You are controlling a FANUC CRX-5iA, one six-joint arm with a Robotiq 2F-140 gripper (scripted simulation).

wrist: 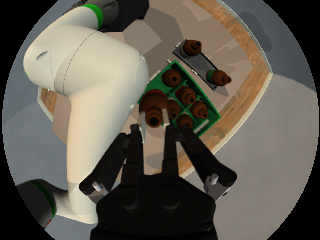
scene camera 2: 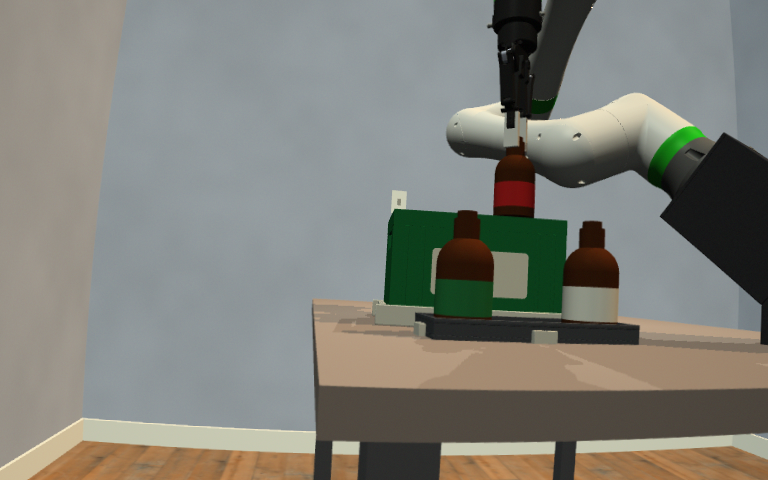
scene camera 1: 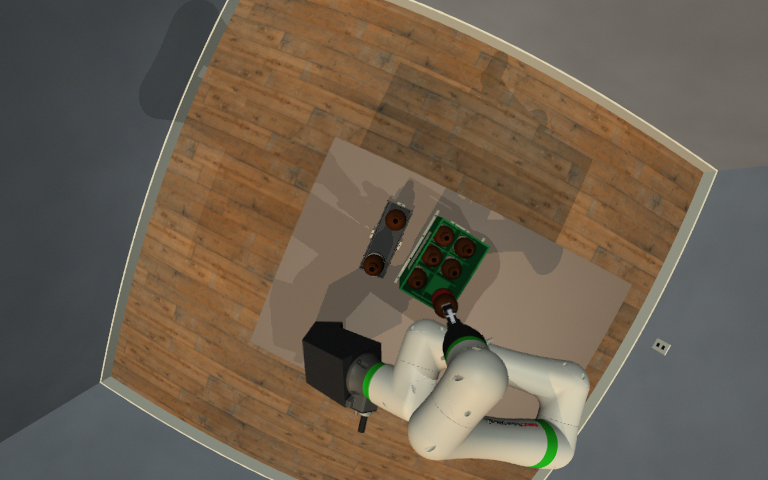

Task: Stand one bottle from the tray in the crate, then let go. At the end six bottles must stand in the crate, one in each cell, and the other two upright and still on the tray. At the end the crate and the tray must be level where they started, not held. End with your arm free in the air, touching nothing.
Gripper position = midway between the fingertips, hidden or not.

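A dark tray (scene camera 2: pixel 501 328) is visible, with a further view of the tray (scene camera 1: pixel 384 240). Also visible: the gripper (scene camera 2: pixel 515 149), and again the gripper (wrist: pixel 154 116).
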